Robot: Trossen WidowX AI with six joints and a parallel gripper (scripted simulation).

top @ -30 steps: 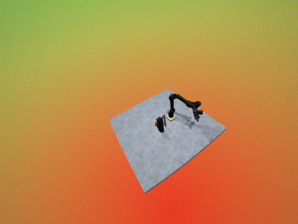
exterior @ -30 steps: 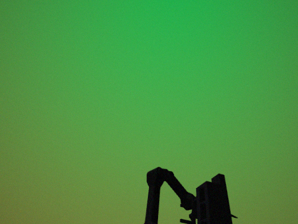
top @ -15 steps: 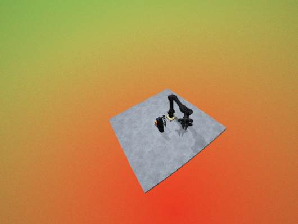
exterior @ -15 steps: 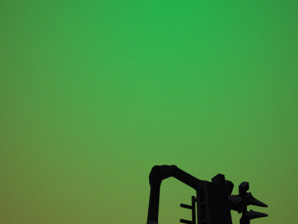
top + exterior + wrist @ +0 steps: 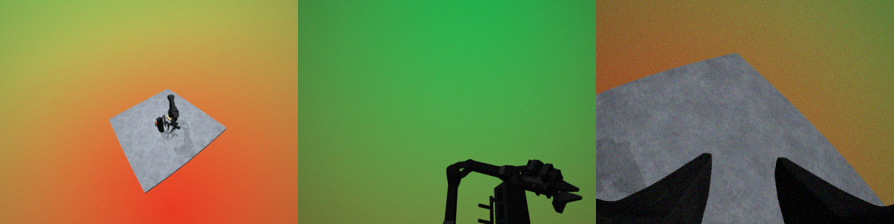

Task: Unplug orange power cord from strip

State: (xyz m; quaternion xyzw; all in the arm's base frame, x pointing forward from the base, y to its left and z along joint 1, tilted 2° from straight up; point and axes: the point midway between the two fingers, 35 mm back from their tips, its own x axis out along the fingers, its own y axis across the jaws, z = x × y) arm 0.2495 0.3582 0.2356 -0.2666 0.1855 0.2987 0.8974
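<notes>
Right now the orange plug is 31 cm to the right of my gripper tip, 16 cm below it and 1 cm behind it.
</notes>
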